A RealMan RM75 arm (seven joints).
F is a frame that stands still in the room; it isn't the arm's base.
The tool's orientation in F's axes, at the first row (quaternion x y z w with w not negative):
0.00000, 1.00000, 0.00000, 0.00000
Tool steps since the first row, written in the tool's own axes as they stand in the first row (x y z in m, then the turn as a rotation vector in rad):
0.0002, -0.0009, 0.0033, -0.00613, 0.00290, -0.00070
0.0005, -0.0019, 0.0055, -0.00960, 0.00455, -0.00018
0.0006, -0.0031, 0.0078, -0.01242, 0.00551, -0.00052
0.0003, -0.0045, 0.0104, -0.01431, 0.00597, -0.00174
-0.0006, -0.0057, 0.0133, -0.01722, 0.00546, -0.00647
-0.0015, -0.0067, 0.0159, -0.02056, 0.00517, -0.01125
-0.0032, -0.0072, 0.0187, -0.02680, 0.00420, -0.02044
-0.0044, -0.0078, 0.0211, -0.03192, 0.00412, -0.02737
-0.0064, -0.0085, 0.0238, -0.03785, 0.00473, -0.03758
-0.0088, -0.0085, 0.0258, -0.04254, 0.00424, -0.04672
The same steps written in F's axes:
-0.0002, -0.0009, -0.0033, 0.00613, 0.00290, 0.00070
-0.0005, -0.0019, -0.0055, 0.00960, 0.00455, 0.00018
-0.0006, -0.0031, -0.0078, 0.01242, 0.00551, 0.00052
-0.0003, -0.0045, -0.0104, 0.01431, 0.00597, 0.00174
0.0006, -0.0057, -0.0133, 0.01722, 0.00546, 0.00647
0.0015, -0.0067, -0.0159, 0.02056, 0.00517, 0.01125
0.0032, -0.0072, -0.0187, 0.02680, 0.00420, 0.02044
0.0044, -0.0078, -0.0211, 0.03192, 0.00412, 0.02737
0.0064, -0.0085, -0.0238, 0.03785, 0.00473, 0.03758
0.0088, -0.0085, -0.0258, 0.04254, 0.00424, 0.04672

